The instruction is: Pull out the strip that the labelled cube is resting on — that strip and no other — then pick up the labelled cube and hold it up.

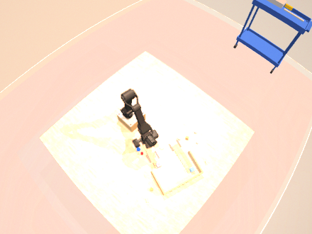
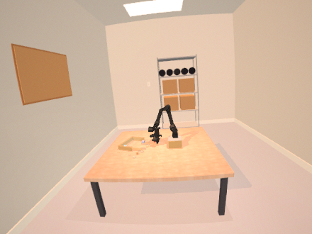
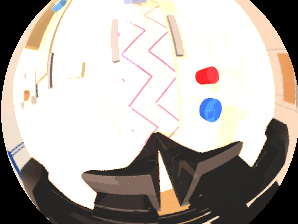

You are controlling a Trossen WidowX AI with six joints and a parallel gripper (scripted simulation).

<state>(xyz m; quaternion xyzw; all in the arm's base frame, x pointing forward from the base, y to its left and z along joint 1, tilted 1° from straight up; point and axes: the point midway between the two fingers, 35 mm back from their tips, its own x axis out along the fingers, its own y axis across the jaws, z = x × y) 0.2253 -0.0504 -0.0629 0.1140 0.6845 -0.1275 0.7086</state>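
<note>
Now: the labelled cube 18 cm ahead of my gripper tip, 7 cm to the right of it and 2 cm above it.
</note>
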